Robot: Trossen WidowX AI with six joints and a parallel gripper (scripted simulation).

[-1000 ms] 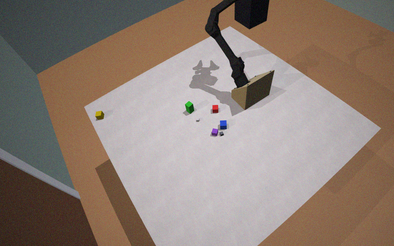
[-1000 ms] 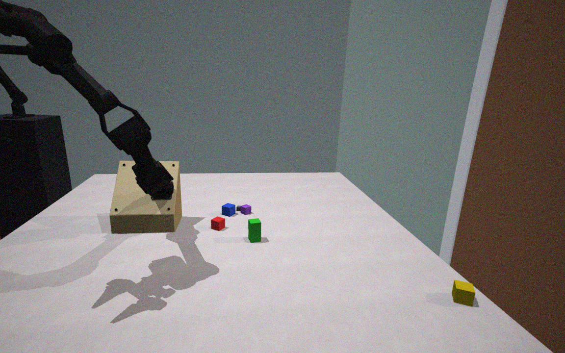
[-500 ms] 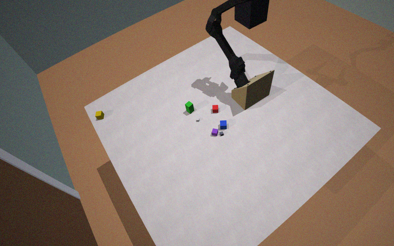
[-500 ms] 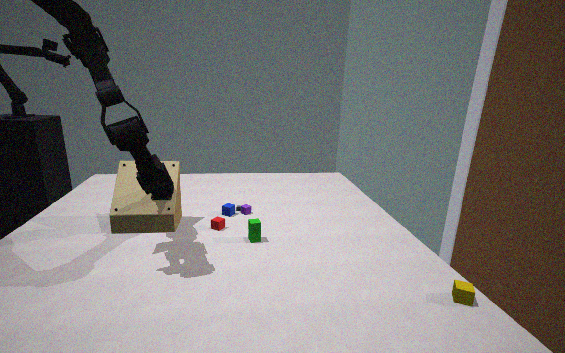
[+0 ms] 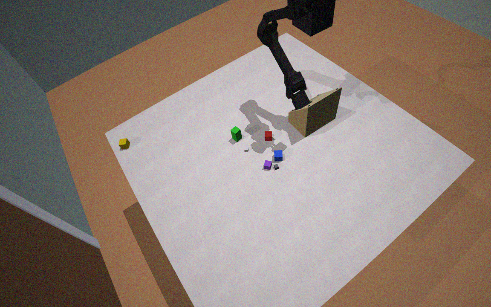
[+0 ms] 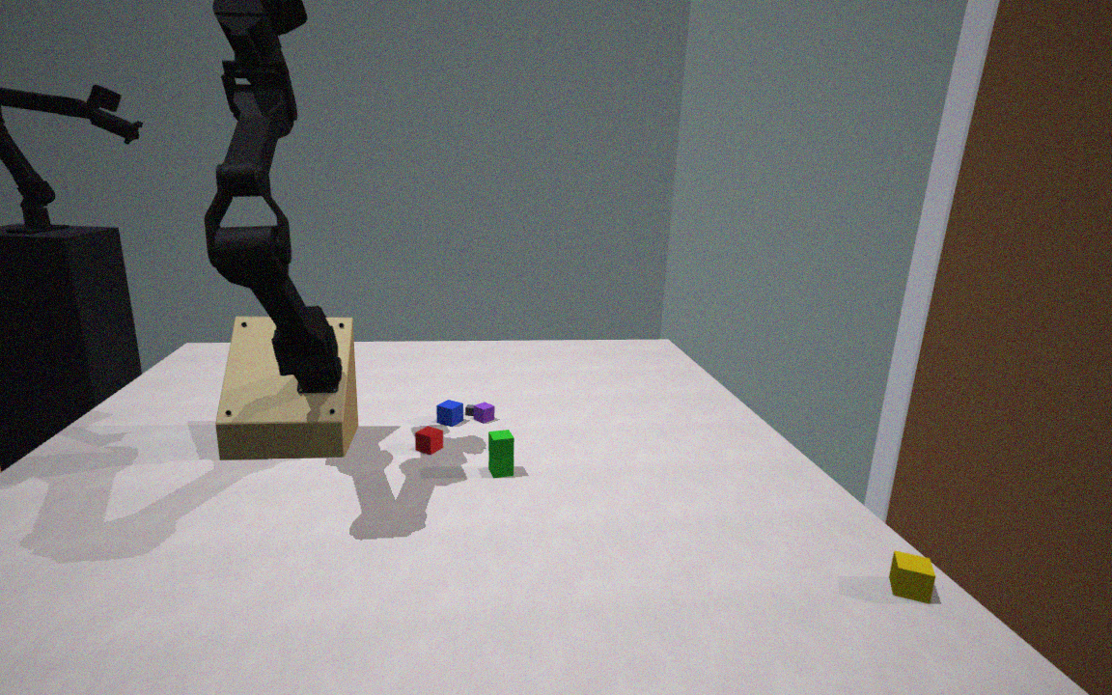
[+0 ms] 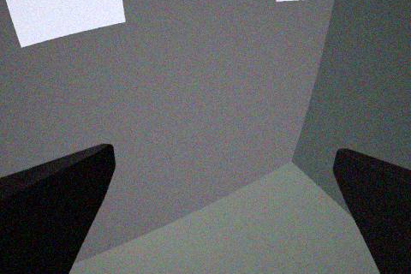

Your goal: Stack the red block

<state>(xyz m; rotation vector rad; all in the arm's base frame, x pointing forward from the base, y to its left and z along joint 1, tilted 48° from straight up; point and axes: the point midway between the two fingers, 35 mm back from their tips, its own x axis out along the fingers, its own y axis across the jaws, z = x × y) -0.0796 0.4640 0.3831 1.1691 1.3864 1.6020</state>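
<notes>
The red block is 74 cm below my gripper tip, 28 cm ahead of it and 7 cm to the right of it. The rest, counted from my gripper tip: purple cube (74 cm below, 37 cm ahead, 6 cm to the left); then blue cube (74 cm below, 31 cm ahead, 5 cm to the left); then small grey cube (75 cm below, 35 cm ahead, 9 cm to the left).
</notes>
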